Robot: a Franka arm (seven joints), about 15 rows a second.
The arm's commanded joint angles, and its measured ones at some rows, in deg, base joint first. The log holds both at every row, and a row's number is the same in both.
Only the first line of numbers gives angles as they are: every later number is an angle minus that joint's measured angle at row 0.
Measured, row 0: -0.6 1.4 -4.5 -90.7 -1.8 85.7 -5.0
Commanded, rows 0 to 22: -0.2 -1.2 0.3 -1.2 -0.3 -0.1 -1.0; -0.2 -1.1 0.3 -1.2 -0.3 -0.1 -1.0; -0.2 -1.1 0.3 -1.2 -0.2 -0.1 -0.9; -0.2 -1.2 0.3 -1.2 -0.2 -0.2 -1.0; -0.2 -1.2 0.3 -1.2 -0.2 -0.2 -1.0; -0.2 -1.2 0.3 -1.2 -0.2 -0.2 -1.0; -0.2 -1.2 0.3 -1.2 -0.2 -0.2 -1.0; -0.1 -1.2 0.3 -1.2 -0.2 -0.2 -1.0; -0.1 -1.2 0.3 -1.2 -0.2 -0.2 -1.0; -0.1 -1.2 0.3 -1.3 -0.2 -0.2 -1.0; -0.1 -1.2 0.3 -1.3 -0.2 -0.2 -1.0; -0.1 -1.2 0.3 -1.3 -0.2 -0.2 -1.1; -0.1 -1.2 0.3 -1.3 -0.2 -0.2 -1.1; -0.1 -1.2 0.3 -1.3 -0.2 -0.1 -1.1; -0.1 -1.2 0.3 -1.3 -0.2 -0.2 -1.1; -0.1 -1.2 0.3 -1.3 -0.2 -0.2 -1.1; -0.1 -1.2 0.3 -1.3 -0.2 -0.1 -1.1; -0.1 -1.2 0.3 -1.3 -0.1 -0.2 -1.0; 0.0 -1.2 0.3 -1.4 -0.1 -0.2 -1.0; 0.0 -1.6 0.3 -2.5 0.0 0.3 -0.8; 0.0 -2.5 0.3 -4.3 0.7 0.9 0.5; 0.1 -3.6 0.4 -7.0 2.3 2.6 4.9; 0.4 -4.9 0.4 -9.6 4.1 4.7 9.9
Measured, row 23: 0.2 -0.7 0.0 -2.4 1.4 0.7 3.2
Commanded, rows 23 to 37: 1.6 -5.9 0.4 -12.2 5.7 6.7 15.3; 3.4 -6.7 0.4 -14.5 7.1 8.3 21.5; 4.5 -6.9 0.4 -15.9 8.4 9.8 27.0; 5.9 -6.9 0.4 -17.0 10.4 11.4 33.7; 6.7 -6.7 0.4 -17.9 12.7 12.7 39.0; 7.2 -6.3 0.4 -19.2 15.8 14.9 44.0; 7.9 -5.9 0.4 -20.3 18.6 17.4 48.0; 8.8 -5.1 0.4 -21.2 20.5 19.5 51.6; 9.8 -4.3 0.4 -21.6 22.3 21.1 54.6; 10.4 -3.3 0.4 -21.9 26.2 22.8 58.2; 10.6 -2.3 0.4 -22.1 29.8 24.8 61.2; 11.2 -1.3 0.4 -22.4 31.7 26.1 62.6; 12.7 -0.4 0.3 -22.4 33.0 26.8 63.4; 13.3 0.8 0.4 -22.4 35.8 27.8 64.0; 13.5 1.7 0.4 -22.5 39.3 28.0 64.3
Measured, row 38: 12.5 0.1 0.5 -22.0 34.0 26.3 62.4
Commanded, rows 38 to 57: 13.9 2.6 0.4 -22.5 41.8 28.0 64.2; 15.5 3.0 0.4 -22.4 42.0 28.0 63.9; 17.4 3.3 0.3 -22.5 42.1 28.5 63.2; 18.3 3.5 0.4 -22.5 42.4 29.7 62.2; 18.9 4.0 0.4 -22.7 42.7 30.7 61.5; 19.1 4.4 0.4 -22.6 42.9 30.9 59.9; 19.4 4.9 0.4 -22.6 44.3 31.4 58.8; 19.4 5.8 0.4 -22.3 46.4 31.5 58.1; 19.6 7.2 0.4 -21.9 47.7 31.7 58.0; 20.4 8.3 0.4 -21.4 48.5 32.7 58.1; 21.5 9.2 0.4 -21.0 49.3 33.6 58.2; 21.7 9.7 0.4 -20.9 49.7 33.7 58.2; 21.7 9.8 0.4 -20.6 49.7 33.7 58.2; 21.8 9.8 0.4 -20.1 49.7 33.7 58.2; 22.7 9.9 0.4 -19.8 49.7 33.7 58.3; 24.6 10.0 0.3 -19.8 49.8 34.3 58.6; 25.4 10.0 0.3 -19.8 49.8 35.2 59.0; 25.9 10.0 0.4 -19.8 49.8 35.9 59.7; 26.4 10.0 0.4 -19.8 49.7 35.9 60.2; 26.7 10.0 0.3 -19.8 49.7 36.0 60.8
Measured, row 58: 26.0 9.6 0.5 -20.3 48.2 35.2 60.1
